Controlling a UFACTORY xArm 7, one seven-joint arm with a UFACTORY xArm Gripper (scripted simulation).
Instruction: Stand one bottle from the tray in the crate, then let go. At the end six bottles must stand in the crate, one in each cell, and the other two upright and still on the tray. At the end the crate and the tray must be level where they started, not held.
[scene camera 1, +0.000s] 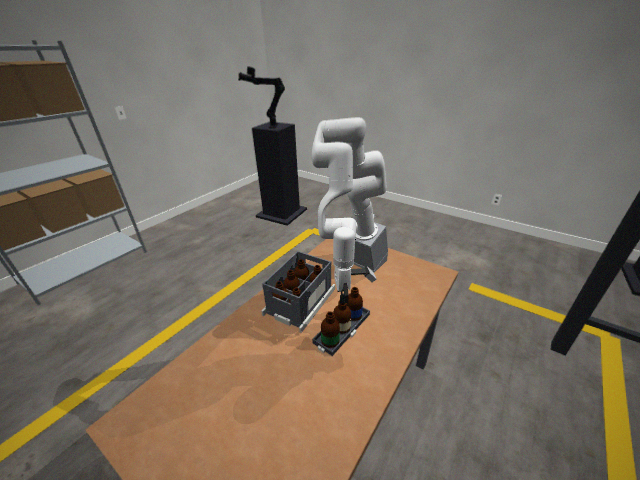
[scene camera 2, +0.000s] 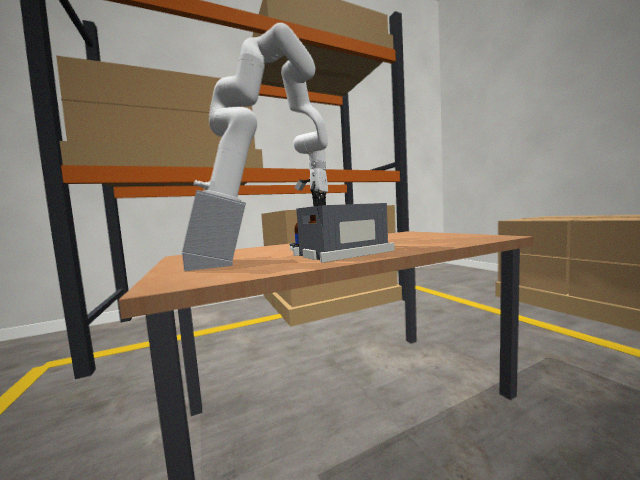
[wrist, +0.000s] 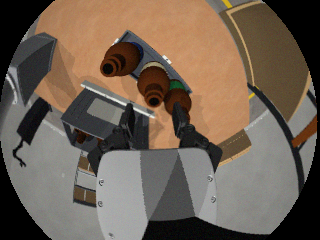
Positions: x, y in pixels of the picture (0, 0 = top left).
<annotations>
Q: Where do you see a crate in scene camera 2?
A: At 337, 227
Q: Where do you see my gripper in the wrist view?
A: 153, 109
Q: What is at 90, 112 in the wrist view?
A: A crate.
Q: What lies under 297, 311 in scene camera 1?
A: A crate.
</annotations>
